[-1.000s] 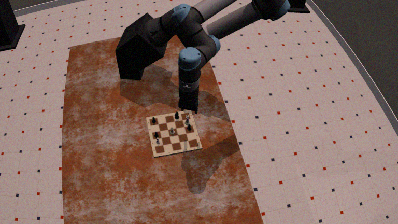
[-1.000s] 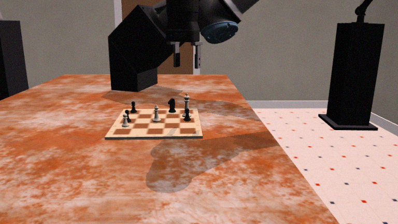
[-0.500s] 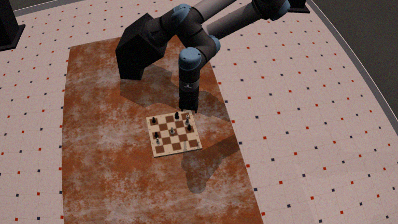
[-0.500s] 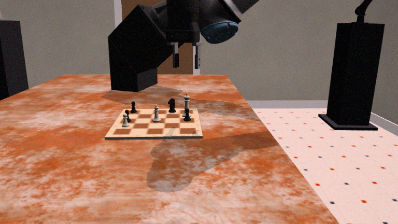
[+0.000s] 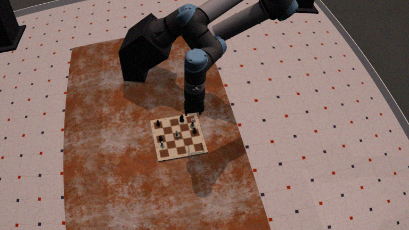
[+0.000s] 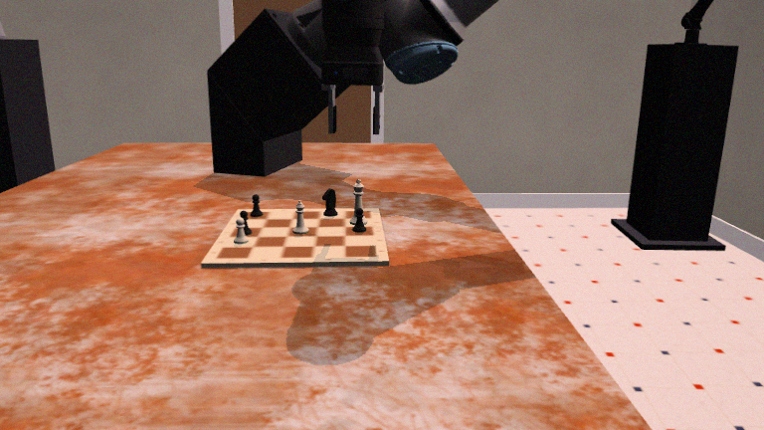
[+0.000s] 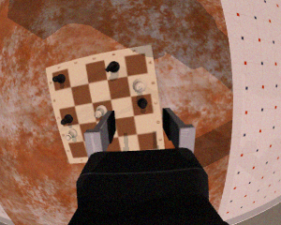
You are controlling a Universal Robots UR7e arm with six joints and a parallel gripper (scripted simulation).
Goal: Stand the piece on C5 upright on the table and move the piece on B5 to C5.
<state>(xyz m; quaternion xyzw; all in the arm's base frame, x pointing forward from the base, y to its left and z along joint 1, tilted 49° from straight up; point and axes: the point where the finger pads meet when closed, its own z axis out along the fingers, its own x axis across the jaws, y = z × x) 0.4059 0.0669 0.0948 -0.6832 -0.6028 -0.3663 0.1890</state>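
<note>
Now: the white queen 120 mm below my hand and 30 mm behind it. From my hand the other things lie so: black knight 130 mm below, 60 mm behind, 40 mm to the right; chessboard 150 mm below, 70 mm to the right, 20 mm ahead; white bishop 130 mm below, 70 mm to the right, 20 mm ahead.
</note>
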